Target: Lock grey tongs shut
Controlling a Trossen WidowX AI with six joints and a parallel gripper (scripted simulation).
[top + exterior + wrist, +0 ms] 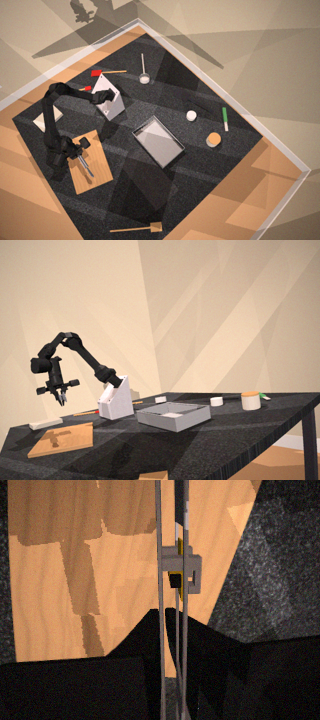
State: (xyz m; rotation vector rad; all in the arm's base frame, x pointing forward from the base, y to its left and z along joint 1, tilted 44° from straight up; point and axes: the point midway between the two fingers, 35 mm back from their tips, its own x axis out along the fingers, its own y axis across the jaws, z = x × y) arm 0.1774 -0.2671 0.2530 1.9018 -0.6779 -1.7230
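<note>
Right now the yellow lock piece is 40 mm behind my gripper tip and 40 mm above it. Round my gripper tip: wooden board 140 mm below, 10 mm to the right; then white block 440 mm behind, 130 mm below, 50 mm to the right; then grey roasting tin 420 mm to the left, 210 mm ahead, 120 mm below.
</note>
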